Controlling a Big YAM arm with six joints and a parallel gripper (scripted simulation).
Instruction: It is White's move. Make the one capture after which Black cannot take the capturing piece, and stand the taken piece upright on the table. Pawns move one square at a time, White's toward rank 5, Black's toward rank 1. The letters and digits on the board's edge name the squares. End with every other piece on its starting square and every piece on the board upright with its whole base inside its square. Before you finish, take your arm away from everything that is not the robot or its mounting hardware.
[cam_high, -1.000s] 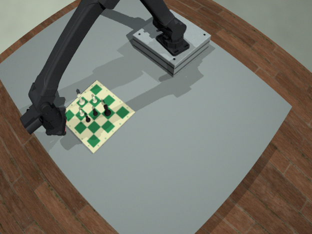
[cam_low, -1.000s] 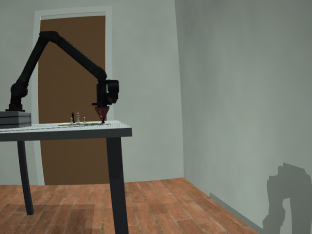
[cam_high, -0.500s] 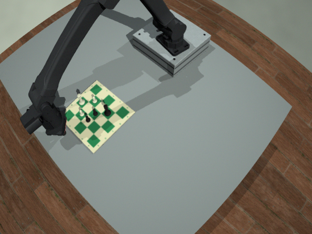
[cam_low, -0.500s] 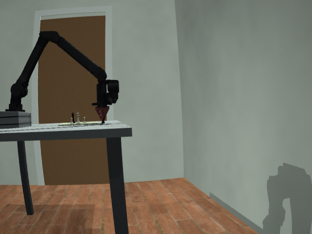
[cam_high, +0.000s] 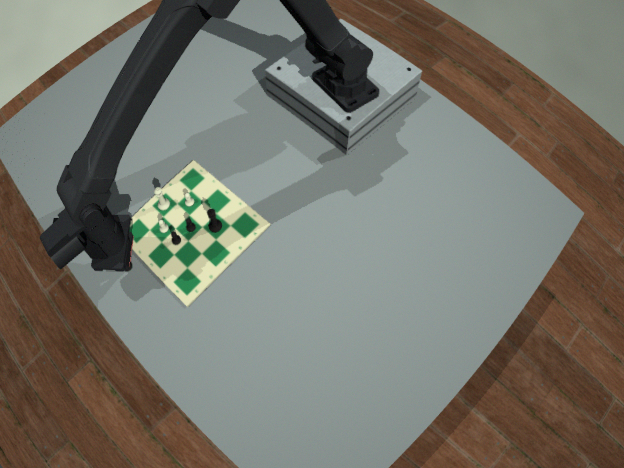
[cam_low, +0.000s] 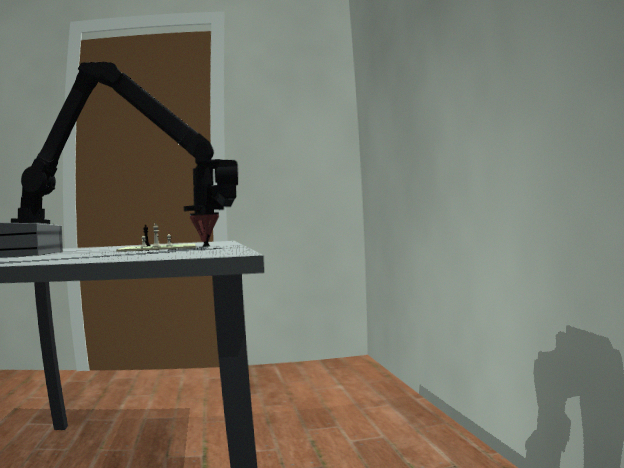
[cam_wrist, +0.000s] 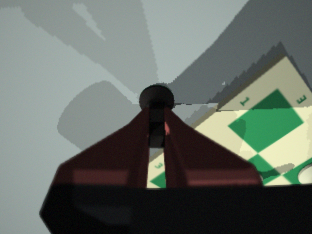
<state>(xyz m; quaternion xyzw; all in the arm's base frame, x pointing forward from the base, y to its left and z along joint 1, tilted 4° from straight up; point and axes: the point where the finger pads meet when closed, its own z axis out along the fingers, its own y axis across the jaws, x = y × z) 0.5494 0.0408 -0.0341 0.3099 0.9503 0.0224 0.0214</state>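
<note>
My gripper is now 10 mm above the black piece. From my hand the other things lie so: tall white piece 130 mm behind, 70 mm to the right, 20 mm above; then green-and-cream chessboard 140 mm behind, 20 mm below, 10 mm to the left.
</note>
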